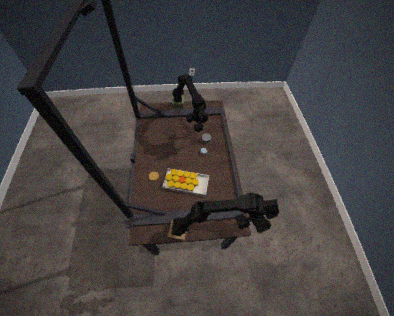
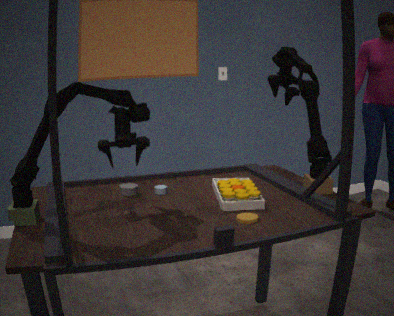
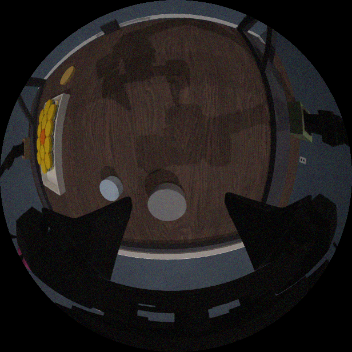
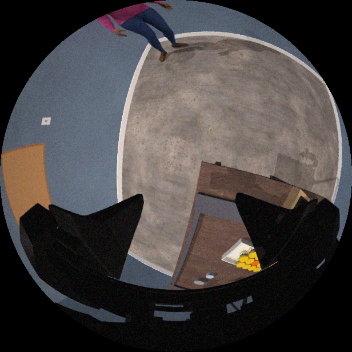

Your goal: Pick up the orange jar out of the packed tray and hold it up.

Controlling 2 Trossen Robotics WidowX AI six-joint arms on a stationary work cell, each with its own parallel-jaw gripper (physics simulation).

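Frame: origin at the left arm's base, x up, y ahead, z left, level; millimetres.
Where they show: left gripper, fingertip midpoint: (image 2: 124, 166); right gripper, fingertip midpoint: (image 2: 280, 101); left arm's base at its link origin: (image 1: 178, 99) (image 2: 23, 204); right arm's base at its link origin: (image 1: 178, 229).
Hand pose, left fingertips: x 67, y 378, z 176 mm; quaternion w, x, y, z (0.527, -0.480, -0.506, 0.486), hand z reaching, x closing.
Note:
Each offset is from my left fingertips to the top centre of the thing.
The orange jar @[dx -77, dy +399, dz -105 mm] (image 1: 182, 179) (image 2: 238, 187) (image 3: 42, 136) (image 4: 255, 263) sits among several yellow-topped jars in the white tray (image 1: 201, 186) (image 2: 245, 204) (image 3: 60, 145). Yellow jars surround it; its sides are hidden and its top shows. My left gripper (image 1: 198, 124) (image 2: 124, 165) (image 3: 178, 200) is open and empty, pointing down high above the table, well away from the tray. My right gripper (image 2: 281, 99) (image 4: 191, 198) is open and empty, raised high beyond the tray's side of the table.
A grey round block @[dx -95, dy +16, dz +72 mm] (image 1: 206, 137) (image 2: 129, 189) (image 3: 167, 202) and a smaller pale blue one @[dx -101, dy +140, dz +49 mm] (image 1: 203, 150) (image 2: 160, 189) (image 3: 111, 188) stand near the left gripper. A flat yellow-tan disc @[dx -113, dy +360, dz -310 mm] (image 1: 153, 176) (image 2: 247, 218) (image 3: 67, 75) lies beside the tray. Dark frame posts stand around the table.

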